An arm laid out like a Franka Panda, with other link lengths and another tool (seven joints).
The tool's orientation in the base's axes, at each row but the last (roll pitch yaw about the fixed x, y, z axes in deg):
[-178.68, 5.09, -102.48]
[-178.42, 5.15, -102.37]
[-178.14, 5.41, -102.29]
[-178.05, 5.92, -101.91]
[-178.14, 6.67, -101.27]
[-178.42, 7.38, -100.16]
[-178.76, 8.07, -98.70]
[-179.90, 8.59, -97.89]
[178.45, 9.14, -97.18]
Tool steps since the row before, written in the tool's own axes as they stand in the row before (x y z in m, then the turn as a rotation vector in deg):
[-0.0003, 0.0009, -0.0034, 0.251, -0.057, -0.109]
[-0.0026, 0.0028, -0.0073, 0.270, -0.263, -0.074]
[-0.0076, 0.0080, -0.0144, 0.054, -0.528, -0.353]
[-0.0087, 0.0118, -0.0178, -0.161, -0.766, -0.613]
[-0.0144, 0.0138, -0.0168, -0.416, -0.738, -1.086]
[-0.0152, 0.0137, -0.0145, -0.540, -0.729, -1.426]
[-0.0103, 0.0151, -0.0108, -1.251, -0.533, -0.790]
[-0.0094, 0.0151, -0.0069, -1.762, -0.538, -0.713]
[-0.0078, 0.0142, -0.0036, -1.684, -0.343, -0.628]
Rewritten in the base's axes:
[-0.0010, 0.0002, 0.0034, -0.003, -0.265, 0.088]
[-0.0025, 0.0025, 0.0074, 0.196, -0.326, 0.057]
[-0.0069, 0.0079, 0.0148, 0.486, -0.196, 0.363]
[-0.0107, 0.0093, 0.0182, 0.748, -0.061, 0.652]
[-0.0116, 0.0150, 0.0179, 0.744, 0.142, 1.150]
[-0.0115, 0.0155, 0.0160, 0.740, 0.223, 1.503]
[-0.0138, 0.0109, 0.0118, 0.680, 1.035, 0.969]
[-0.0138, 0.0103, 0.0082, 0.756, 1.546, 0.969]
[-0.0131, 0.0088, 0.0052, 0.553, 1.507, 0.878]

